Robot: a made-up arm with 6 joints.
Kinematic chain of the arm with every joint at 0, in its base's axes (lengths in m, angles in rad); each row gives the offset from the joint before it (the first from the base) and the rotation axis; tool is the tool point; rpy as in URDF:
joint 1: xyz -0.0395 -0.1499 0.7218 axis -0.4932 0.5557 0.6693
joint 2: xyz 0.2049 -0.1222 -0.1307 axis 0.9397 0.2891 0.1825
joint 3: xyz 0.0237 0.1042 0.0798 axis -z
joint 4: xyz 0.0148 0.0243 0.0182 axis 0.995 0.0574 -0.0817
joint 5: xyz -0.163 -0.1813 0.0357 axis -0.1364 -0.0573 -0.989
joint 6: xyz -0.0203 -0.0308 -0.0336 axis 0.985 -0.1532 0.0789
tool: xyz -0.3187 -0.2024 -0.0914 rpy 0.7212 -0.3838 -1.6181
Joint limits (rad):
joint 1: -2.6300..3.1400
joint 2: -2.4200..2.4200
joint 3: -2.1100..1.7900
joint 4: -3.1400..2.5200
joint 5: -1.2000..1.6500
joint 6: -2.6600..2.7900
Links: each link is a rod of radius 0.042 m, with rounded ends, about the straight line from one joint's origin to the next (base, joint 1, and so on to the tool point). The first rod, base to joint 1, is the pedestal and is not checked.
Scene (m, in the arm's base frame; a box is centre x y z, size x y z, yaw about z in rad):
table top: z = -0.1
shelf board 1: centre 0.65 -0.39 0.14 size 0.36 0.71 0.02 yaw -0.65
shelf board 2: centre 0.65 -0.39 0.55 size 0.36 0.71 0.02 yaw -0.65
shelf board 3: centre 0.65 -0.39 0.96 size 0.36 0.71 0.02 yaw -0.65
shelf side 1: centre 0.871 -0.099 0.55 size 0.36 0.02 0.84 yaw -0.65
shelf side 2: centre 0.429 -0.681 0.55 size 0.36 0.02 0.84 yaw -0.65
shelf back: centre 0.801 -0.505 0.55 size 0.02 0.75 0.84 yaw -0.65
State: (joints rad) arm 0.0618 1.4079 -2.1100 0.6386 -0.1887 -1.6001
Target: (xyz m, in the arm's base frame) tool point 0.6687 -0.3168 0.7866
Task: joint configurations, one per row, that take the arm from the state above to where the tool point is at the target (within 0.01 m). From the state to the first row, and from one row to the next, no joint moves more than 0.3 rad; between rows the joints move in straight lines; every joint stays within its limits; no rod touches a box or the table.
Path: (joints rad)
1: -0.1022 1.5542 -1.9479 0.8544 -0.2321 -1.6130
2: -0.2662 1.7004 -1.7858 1.0702 -0.2754 -1.6260
3: -0.4302 1.8467 -1.6237 1.2860 -0.3188 -1.6389
4: -0.7184 1.9222 -1.5755 1.3844 -0.3550 -1.6876
5: -1.0066 1.9977 -1.5273 1.4828 -0.3913 -1.7362
6: -1.2949 2.0732 -1.4791 1.5813 -0.4276 -1.7849
7: -1.5831 2.1487 -1.4309 1.6797 -0.4639 -1.8335
8: -1.3486 2.0119 -1.6573 1.4736 -0.4440 -1.7695
9: -1.1142 1.8752 -1.8836 1.2676 -0.4241 -1.7055
10: -0.8798 1.7385 -2.1100 1.0615 -0.4042 -1.6416

